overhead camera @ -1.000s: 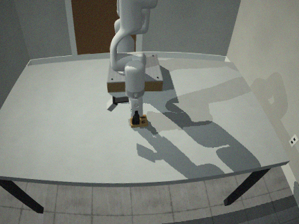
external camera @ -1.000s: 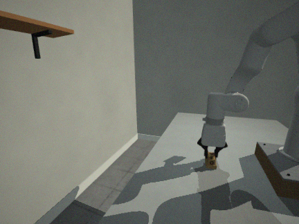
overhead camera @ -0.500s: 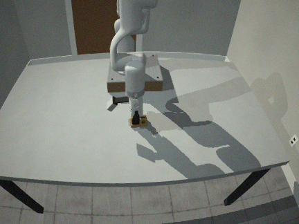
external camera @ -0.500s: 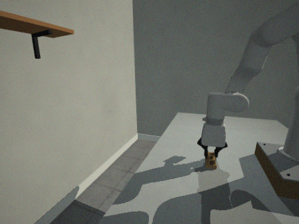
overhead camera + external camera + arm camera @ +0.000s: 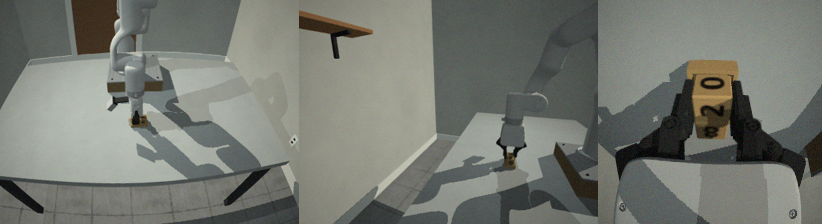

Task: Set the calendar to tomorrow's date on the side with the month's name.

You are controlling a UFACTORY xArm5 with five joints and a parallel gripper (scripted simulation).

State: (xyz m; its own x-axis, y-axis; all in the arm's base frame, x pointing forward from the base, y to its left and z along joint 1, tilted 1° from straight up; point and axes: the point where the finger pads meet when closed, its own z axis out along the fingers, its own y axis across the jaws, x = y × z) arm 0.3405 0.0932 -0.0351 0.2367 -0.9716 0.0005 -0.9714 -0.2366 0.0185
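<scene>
Right now my hand is 2 cm to the right of the wooden calendar tray and 3 cm above it.
</scene>
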